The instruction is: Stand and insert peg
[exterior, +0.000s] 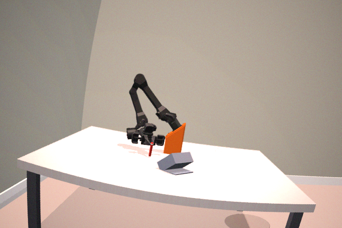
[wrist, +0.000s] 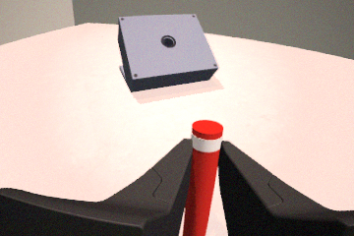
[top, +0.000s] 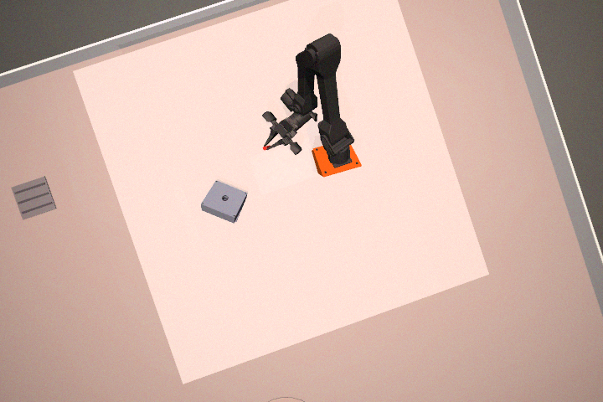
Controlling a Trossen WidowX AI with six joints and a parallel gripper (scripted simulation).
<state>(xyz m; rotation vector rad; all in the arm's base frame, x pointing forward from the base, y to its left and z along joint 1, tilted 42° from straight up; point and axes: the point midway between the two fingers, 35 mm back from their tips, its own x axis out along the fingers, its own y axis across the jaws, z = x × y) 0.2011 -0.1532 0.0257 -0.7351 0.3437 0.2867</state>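
My gripper tip is 1 cm above the red peg. Round my gripper tip: grey sloped panel: 21 cm ahead, 14 cm to the left, 3 cm below.
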